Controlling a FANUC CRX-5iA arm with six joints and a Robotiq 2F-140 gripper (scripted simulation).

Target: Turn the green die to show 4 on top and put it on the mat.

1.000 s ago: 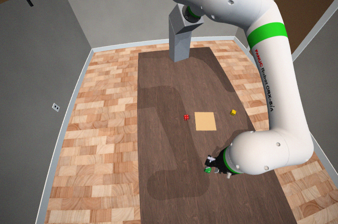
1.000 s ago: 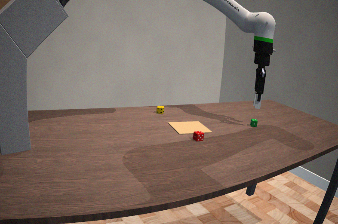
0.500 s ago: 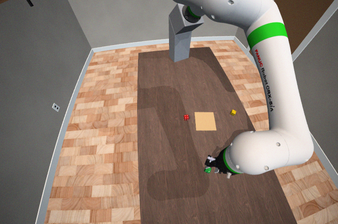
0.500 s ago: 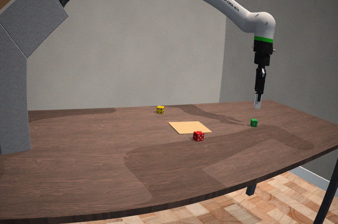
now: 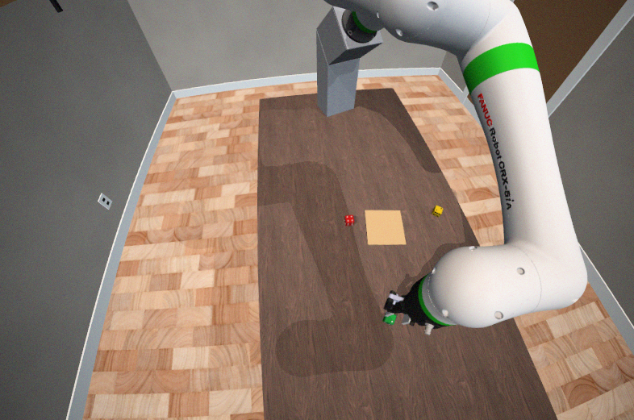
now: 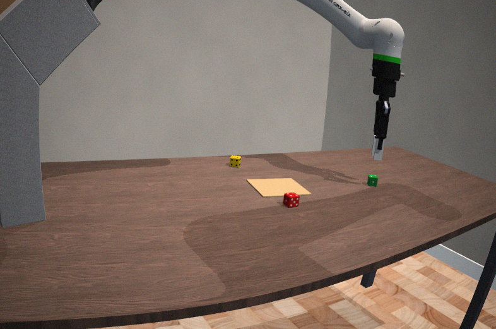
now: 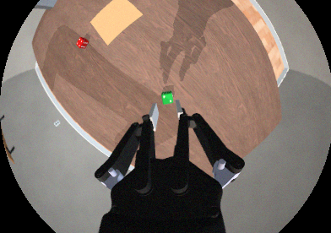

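My hand is 110 mm above the green die. Round my hand: tan mat (320 mm behind, 120 mm below, 30 mm to the left); then yellow die (370 mm behind, 250 mm to the left, 110 mm below); then red die (340 mm behind, 110 mm below, 100 mm to the right).
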